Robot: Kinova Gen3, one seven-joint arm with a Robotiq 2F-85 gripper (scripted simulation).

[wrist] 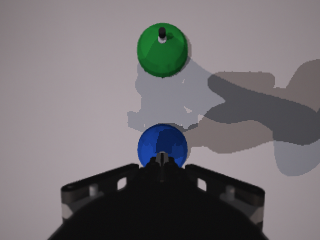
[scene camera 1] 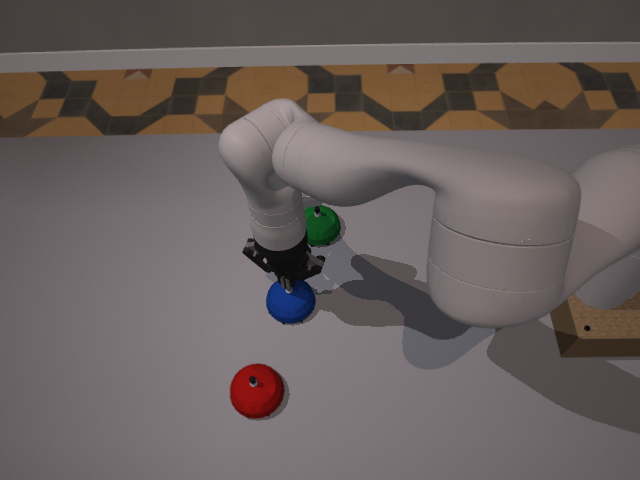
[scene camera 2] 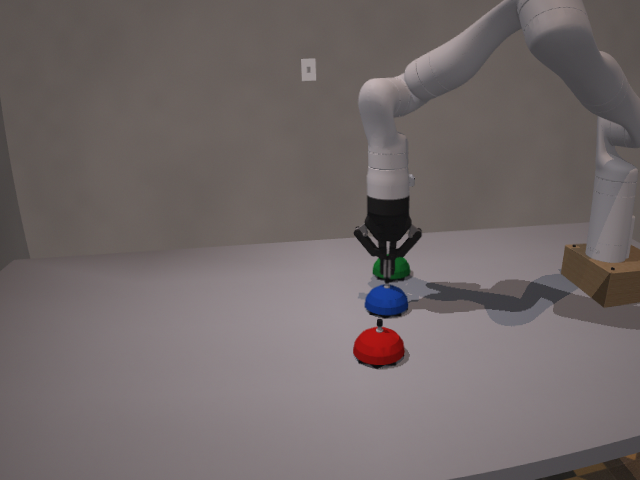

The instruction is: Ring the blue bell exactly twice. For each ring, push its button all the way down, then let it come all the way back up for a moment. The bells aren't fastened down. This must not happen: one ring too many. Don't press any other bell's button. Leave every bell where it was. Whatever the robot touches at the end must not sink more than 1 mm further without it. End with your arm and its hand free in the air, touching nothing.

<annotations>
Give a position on a red bell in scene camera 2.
377, 346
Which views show the blue bell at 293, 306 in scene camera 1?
The wrist view, scene camera 1 and scene camera 2: all of them.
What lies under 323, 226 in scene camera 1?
A green bell.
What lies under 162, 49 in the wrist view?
A green bell.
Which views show the red bell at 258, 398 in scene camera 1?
Scene camera 1 and scene camera 2 only.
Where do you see a blue bell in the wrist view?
162, 138
</annotations>
